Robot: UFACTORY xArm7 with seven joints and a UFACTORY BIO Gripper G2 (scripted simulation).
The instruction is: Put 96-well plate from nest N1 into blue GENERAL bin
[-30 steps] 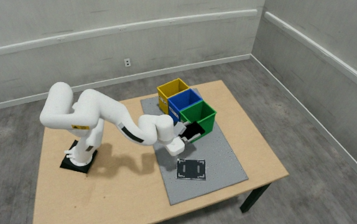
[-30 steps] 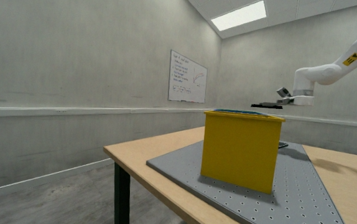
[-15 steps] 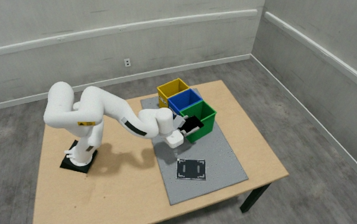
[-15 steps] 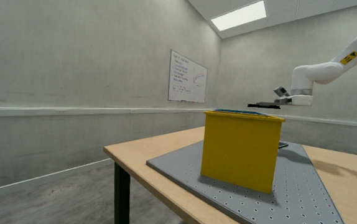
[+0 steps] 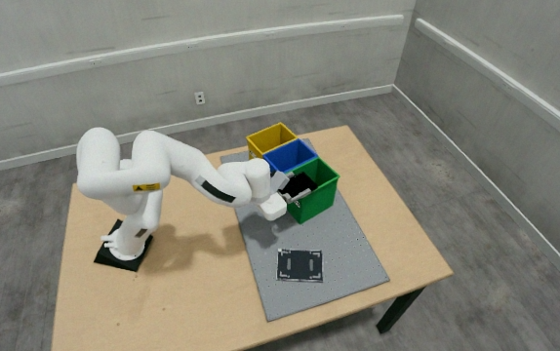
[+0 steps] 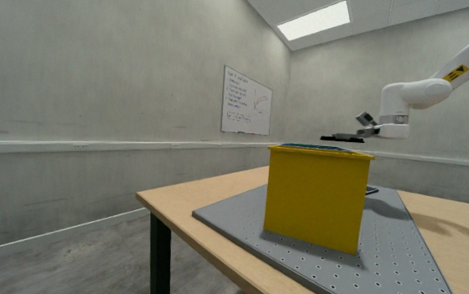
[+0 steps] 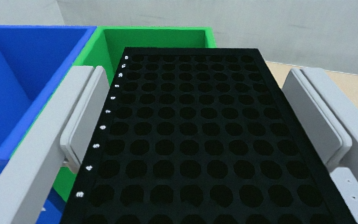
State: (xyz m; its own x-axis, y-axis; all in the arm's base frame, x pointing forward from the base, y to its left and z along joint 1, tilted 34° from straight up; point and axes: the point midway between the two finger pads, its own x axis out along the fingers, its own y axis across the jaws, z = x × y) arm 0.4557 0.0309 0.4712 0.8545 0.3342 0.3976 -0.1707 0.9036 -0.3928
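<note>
Right now my hand is 180 mm to the right of the blue bin, 130 mm above it and 60 mm short of it. Round my hand: green bin: 130 mm below, 90 mm ahead, 50 mm to the left; then plate nest N1: 210 mm below, 180 mm to the right, 60 mm behind; then black 96-well plate: 10 mm below.
</note>
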